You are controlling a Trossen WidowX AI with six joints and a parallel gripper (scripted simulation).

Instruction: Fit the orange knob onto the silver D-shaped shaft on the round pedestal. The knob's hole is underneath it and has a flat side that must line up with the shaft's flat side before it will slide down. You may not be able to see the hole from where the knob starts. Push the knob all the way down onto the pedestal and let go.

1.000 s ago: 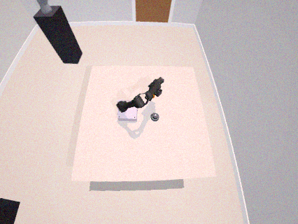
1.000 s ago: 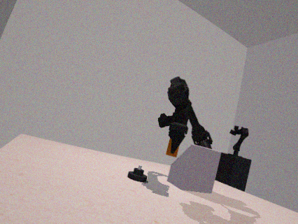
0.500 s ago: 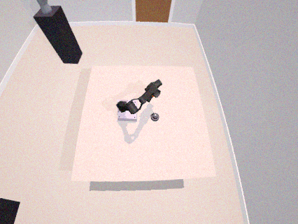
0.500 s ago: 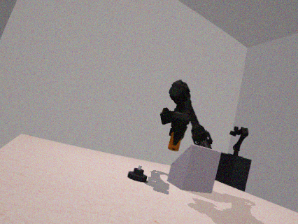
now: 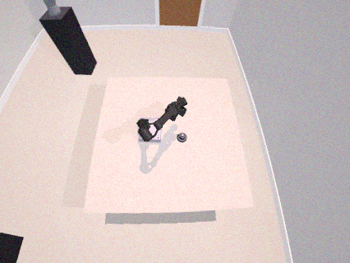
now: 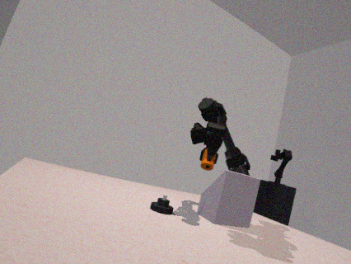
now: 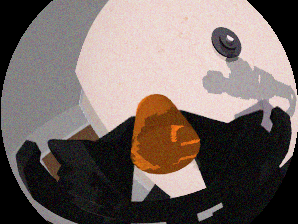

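My gripper tip is 30 mm below the orange knob, 20 mm to the left of it and 10 mm past it. The rest, counted from my gripper tip: round pedestal 170 mm below, 160 mm to the right, 50 mm ahead.
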